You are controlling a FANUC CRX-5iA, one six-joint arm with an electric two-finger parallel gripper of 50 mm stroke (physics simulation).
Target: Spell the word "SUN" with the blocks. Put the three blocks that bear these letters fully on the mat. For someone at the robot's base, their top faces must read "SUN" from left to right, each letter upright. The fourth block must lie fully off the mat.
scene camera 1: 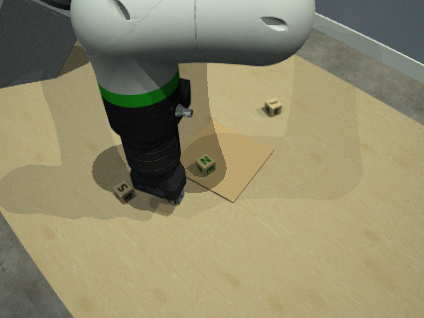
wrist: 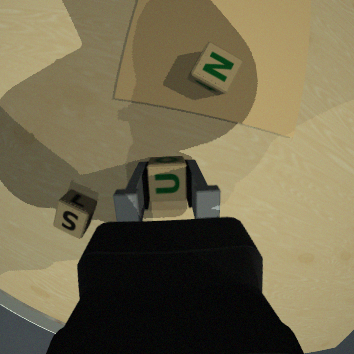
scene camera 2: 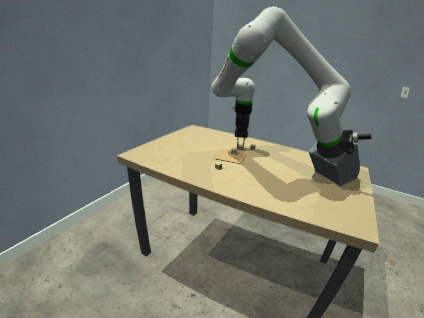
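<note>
My gripper (scene camera 1: pixel 176 198) (scene camera 2: pixel 241 146) (wrist: pixel 166 174) is shut on the U block (wrist: pixel 167 192), low at the table beside the mat (scene camera 1: pixel 250 160) (scene camera 2: pixel 224 157) (wrist: pixel 282 65). The block's green U faces up, turned sideways in the wrist view; the hand hides the block in scene camera 1. The N block (scene camera 1: pixel 205 164) (scene camera 2: pixel 234 151) (wrist: pixel 217 68) lies on the mat, green N up, turned at a slant in the wrist view. The S block (scene camera 1: pixel 124 191) (scene camera 2: pixel 252 147) (wrist: pixel 75 215) lies off the mat, black S up.
The fourth block (scene camera 1: pixel 273 107) (scene camera 2: pixel 218 166) lies off the mat on the far side from the S block; its dark top letter looks like an I. The wooden table (scene camera 1: pixel 230 250) (scene camera 2: pixel 165 150) bears the blocks and mat. The arm's shadow crosses part of the mat.
</note>
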